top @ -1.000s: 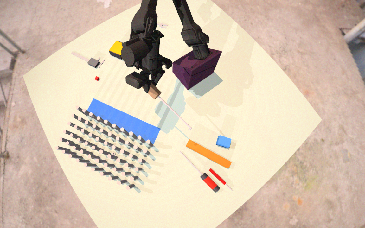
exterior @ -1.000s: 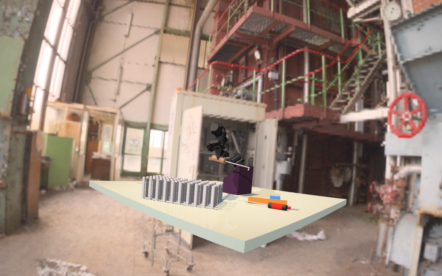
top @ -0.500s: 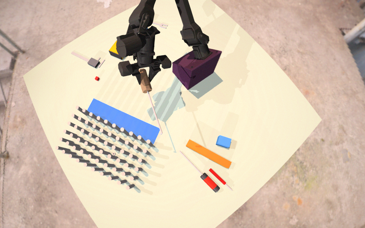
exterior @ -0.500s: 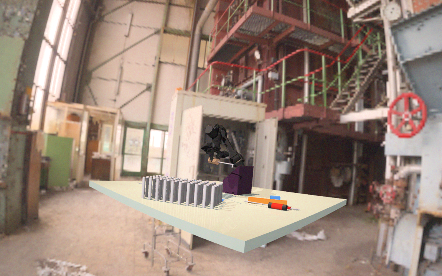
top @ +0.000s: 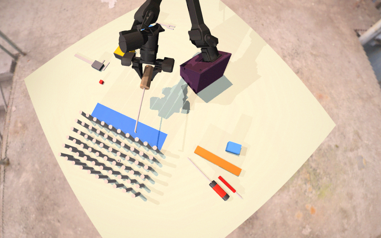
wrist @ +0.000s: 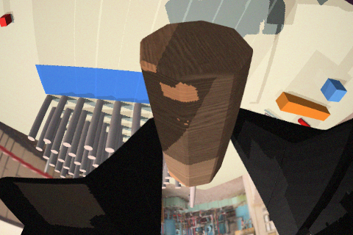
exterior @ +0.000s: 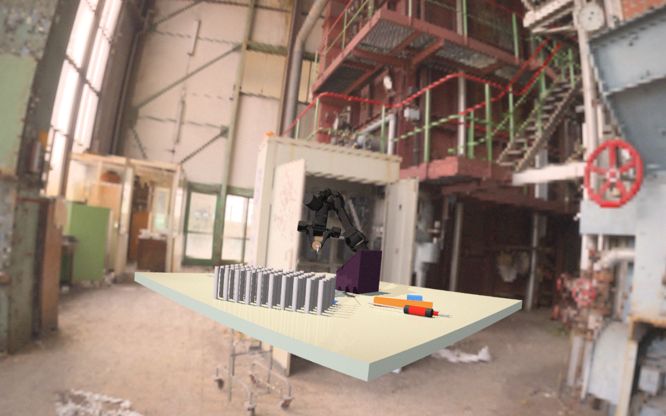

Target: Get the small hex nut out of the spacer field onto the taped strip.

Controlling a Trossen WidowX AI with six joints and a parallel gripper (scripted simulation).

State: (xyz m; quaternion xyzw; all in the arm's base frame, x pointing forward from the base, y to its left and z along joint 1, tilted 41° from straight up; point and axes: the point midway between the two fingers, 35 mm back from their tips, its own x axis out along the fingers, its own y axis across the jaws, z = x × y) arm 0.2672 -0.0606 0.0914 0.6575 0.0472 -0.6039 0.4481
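Now: the blue taped strip 200 mm below my gripper tip, 180 mm ahead of it and 10 mm to the left of it. Round my gripper tip: yellow block: 300 mm to the right, 170 mm below, 70 mm behind; then red cube: 260 mm to the right, 190 mm below, 130 mm ahead; then thin-shafted tool: 80 mm ahead, 60 mm to the left.
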